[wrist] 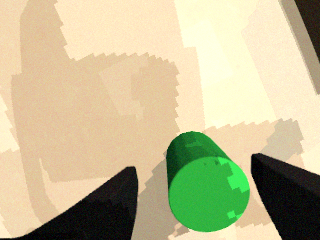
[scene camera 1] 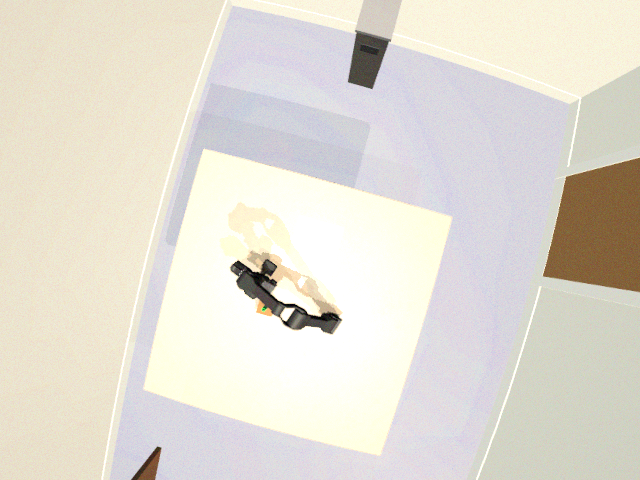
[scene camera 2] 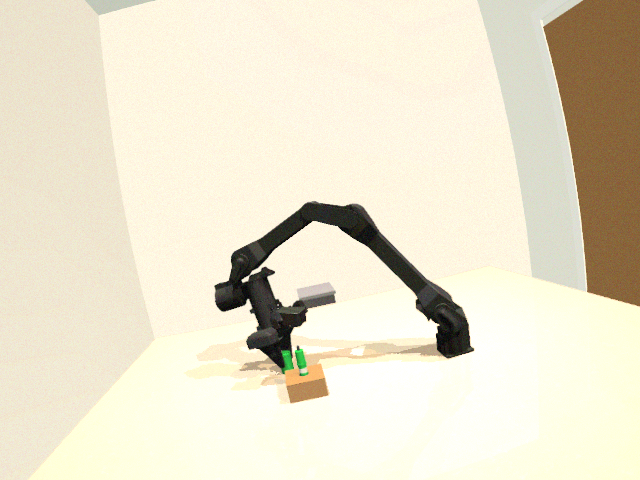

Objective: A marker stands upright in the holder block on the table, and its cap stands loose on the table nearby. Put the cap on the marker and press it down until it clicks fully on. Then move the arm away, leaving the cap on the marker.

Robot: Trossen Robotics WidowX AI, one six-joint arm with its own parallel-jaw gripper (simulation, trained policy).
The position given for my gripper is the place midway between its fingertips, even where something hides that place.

Note:
In view: my gripper (scene camera 2: 286,363), a green cap (wrist: 205,187) and a holder block (scene camera 2: 309,390).
My gripper shows as well in the wrist view (wrist: 193,169).

